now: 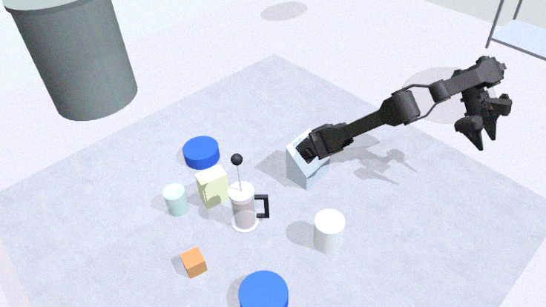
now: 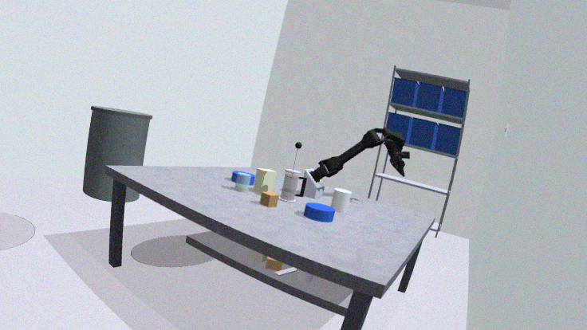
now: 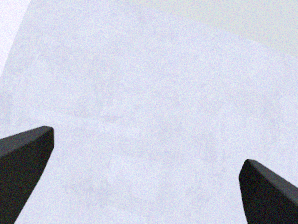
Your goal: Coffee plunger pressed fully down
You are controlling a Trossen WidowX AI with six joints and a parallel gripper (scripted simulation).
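Now: the coffee press 480 mm ahead of my gripper tip, 460 mm to the right of it and 80 mm below it. The rest, counted from my gripper tip: mint cylinder (580 mm ahead, 660 mm to the right, 160 mm below); orange cube (690 mm ahead, 470 mm to the right, 180 mm below).
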